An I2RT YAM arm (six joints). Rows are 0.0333 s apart.
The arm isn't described. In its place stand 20 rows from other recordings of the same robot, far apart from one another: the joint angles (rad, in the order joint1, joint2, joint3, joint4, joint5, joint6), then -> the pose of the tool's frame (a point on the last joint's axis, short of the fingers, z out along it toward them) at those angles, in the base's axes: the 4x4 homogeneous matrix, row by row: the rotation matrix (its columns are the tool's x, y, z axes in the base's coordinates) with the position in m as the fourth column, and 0 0 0 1 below.
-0.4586 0.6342 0.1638 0.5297 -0.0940 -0.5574 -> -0.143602 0.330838 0.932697 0.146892; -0.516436 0.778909 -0.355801 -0.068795; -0.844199 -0.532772 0.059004 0.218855; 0 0 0 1
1.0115 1.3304 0.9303 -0.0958 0.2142 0.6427 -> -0.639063 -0.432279 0.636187 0.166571; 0.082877 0.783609 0.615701 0.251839; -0.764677 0.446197 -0.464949 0.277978; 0 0 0 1
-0.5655 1.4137 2.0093 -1.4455 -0.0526 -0.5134 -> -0.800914 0.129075 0.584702 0.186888; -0.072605 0.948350 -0.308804 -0.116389; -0.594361 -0.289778 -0.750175 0.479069; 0 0 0 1
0.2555 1.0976 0.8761 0.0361 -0.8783 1.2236 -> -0.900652 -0.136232 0.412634 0.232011; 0.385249 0.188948 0.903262 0.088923; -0.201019 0.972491 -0.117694 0.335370; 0 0 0 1
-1.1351 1.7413 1.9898 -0.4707 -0.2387 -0.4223 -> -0.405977 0.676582 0.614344 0.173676; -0.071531 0.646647 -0.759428 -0.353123; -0.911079 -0.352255 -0.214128 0.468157; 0 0 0 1
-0.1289 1.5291 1.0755 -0.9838 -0.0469 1.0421 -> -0.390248 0.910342 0.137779 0.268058; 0.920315 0.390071 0.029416 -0.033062; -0.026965 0.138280 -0.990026 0.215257; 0 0 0 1
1.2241 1.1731 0.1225 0.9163 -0.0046 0.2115 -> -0.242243 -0.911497 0.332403 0.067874; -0.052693 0.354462 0.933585 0.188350; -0.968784 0.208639 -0.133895 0.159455; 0 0 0 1
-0.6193 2.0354 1.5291 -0.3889 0.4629 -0.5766 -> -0.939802 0.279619 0.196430 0.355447; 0.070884 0.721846 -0.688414 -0.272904; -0.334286 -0.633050 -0.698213 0.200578; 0 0 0 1
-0.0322 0.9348 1.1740 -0.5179 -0.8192 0.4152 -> -0.525920 -0.511368 0.679640 0.182254; 0.292509 0.641588 0.709087 0.020153; -0.798653 0.571724 -0.187844 0.415177; 0 0 0 1
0.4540 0.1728 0.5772 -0.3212 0.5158 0.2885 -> 0.088735 0.036489 0.995387 0.067163; 0.318699 0.945755 -0.063080 0.013237; -0.943693 0.322826 0.072292 0.319176; 0 0 0 1
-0.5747 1.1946 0.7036 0.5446 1.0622 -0.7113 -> -0.616642 0.784418 -0.066643 0.200121; 0.020617 -0.068533 -0.997436 -0.166647; -0.786974 -0.616435 0.026088 0.301325; 0 0 0 1
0.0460 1.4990 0.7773 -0.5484 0.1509 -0.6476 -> -0.760350 -0.576380 0.299422 0.256936; -0.632051 0.762774 -0.136704 0.006470; -0.149598 -0.293193 -0.944277 0.155705; 0 0 0 1
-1.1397 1.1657 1.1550 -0.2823 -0.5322 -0.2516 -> -0.261248 0.531550 0.805732 0.125808; 0.054620 0.841523 -0.537453 -0.230296; -0.963725 -0.096399 -0.248879 0.383276; 0 0 0 1
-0.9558 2.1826 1.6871 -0.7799 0.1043 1.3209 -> 0.667545 0.740039 0.082015 0.255183; 0.725252 -0.621341 -0.296554 -0.367678; -0.168503 0.257444 -0.951488 0.161241; 0 0 0 1
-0.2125 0.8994 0.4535 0.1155 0.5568 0.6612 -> 0.159714 0.721714 0.673513 0.192780; 0.498847 0.529742 -0.685948 -0.060840; -0.851847 0.445535 -0.275418 0.234862; 0 0 0 1
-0.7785 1.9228 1.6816 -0.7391 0.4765 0.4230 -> -0.208498 0.977558 0.030162 0.289038; 0.717982 0.173930 -0.673980 -0.308012; -0.664101 -0.118867 -0.738133 0.273308; 0 0 0 1
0.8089 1.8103 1.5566 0.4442 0.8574 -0.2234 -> 0.118810 0.067026 0.990652 0.316564; -0.085498 0.994704 -0.057046 0.292809; -0.989229 -0.077921 0.123912 0.384976; 0 0 0 1
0.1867 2.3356 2.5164 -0.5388 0.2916 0.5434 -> -0.249838 0.252322 0.934834 0.526867; 0.456786 0.881984 -0.115979 0.089110; -0.853773 0.398043 -0.335610 0.369181; 0 0 0 1
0.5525 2.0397 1.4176 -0.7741 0.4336 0.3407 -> -0.928470 -0.110216 0.354678 0.341386; -0.216222 0.936845 -0.274900 0.192911; -0.301980 -0.331926 -0.893663 0.150305; 0 0 0 1
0.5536 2.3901 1.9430 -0.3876 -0.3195 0.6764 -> -0.916361 -0.134513 0.377080 0.446771; 0.132290 0.787228 0.602305 0.289281; -0.377866 0.601812 -0.703590 0.162029; 0 0 0 1
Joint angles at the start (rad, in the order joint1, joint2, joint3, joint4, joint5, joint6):
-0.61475, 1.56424, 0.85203, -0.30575, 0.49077, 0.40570
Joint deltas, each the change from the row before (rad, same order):
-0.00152, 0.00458, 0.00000, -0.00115, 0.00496, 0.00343
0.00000, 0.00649, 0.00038, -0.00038, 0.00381, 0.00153
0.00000, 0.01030, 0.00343, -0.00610, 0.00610, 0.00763
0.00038, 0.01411, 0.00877, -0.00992, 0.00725, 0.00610
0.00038, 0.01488, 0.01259, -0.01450, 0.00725, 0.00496
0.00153, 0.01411, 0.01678, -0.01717, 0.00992, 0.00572
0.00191, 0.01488, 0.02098, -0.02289, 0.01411, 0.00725
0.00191, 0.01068, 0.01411, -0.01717, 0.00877, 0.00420
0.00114, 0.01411, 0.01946, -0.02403, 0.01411, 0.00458
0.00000, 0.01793, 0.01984, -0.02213, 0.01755, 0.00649
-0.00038, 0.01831, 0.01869, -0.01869, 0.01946, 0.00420
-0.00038, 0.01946, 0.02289, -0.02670, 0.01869, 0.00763
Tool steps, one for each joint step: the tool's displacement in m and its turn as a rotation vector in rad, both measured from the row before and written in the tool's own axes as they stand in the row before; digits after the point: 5 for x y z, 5 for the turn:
0.00053, -0.00023, 0.00128, 0.00753, 0.00292, 0.00186
0.00076, 0.00040, 0.00149, 0.00577, 0.00371, -0.00157
0.00084, 0.00060, 0.00203, 0.01016, 0.00795, 0.00138
0.00006, 0.00120, 0.00225, 0.01183, 0.00912, -0.00163
-0.00060, 0.00136, 0.00199, 0.01241, 0.01021, -0.00362
-0.00170, 0.00169, 0.00113, 0.01333, 0.00692, -0.00272
-0.00238, 0.00177, 0.00071, 0.01774, 0.00665, -0.00280
-0.00126, 0.00136, 0.00051, 0.01181, 0.00637, -0.00443
-0.00196, 0.00136, 0.00075, 0.01890, 0.00786, -0.00622
-0.00189, 0.00148, 0.00177, 0.02321, 0.00754, -0.00452
-0.00186, 0.00150, 0.00205, 0.02439, 0.00507, -0.00576
-0.00222, 0.00154, 0.00174, 0.02546, 0.00873, -0.00548

